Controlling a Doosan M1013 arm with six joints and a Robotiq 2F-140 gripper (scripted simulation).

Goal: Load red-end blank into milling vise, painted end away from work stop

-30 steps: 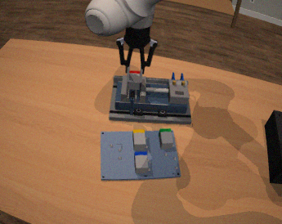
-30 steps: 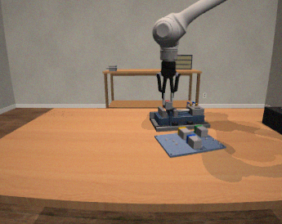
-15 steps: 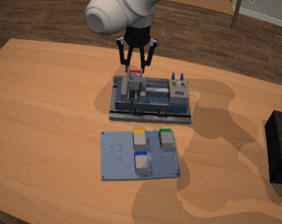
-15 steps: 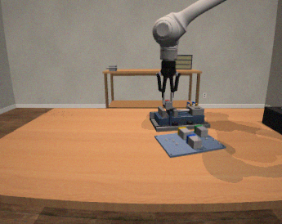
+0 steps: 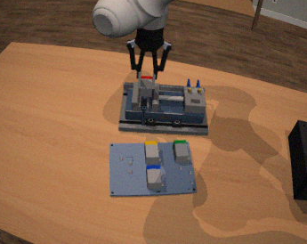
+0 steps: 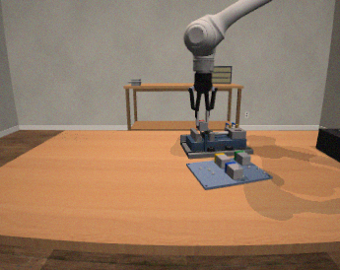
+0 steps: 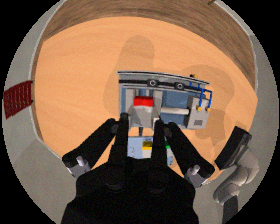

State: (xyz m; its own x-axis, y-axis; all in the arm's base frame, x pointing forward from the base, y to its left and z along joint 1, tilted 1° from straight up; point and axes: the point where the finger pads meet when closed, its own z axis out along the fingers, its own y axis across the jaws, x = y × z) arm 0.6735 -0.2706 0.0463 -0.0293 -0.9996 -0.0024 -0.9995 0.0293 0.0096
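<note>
The fixed jaw lies 30 mm ahead of my hand and 70 mm below it. The rest, counted from my hand: yellow-ended blank: 20 mm behind, 190 mm to the left, 130 mm below; then milling vise: 70 mm behind, 10 mm to the left, 110 mm below; then hose block: 160 mm behind, 10 mm to the left, 70 mm below.
</note>
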